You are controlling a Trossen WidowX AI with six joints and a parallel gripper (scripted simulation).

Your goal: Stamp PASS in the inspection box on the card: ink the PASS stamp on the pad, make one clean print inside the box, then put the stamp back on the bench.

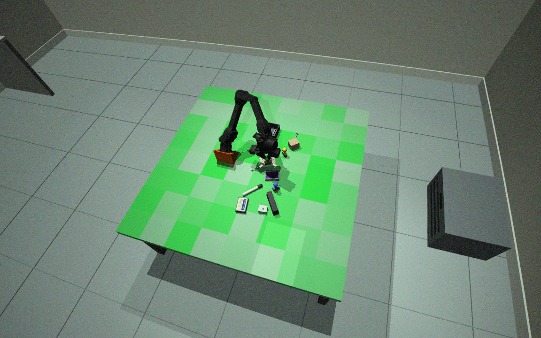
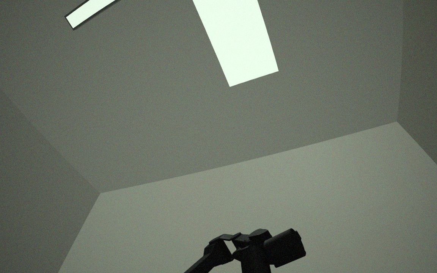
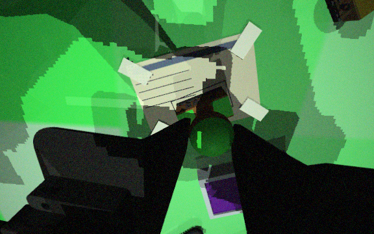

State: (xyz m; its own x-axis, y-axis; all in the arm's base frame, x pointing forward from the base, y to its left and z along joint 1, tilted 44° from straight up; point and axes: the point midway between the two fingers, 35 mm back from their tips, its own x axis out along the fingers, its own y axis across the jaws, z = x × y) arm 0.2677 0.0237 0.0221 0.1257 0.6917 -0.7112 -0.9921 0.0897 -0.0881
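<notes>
My gripper tip is 10 mm past the cream card, 10 mm to the right of it and 50 mm above it. From my gripper tip the other things lie so: red stamp: 50 mm behind, 110 mm to the left, 30 mm below; green-knobbed stamp: 20 mm below; purple ink pad: 60 mm ahead, 90 mm to the right, 40 mm below.
</notes>
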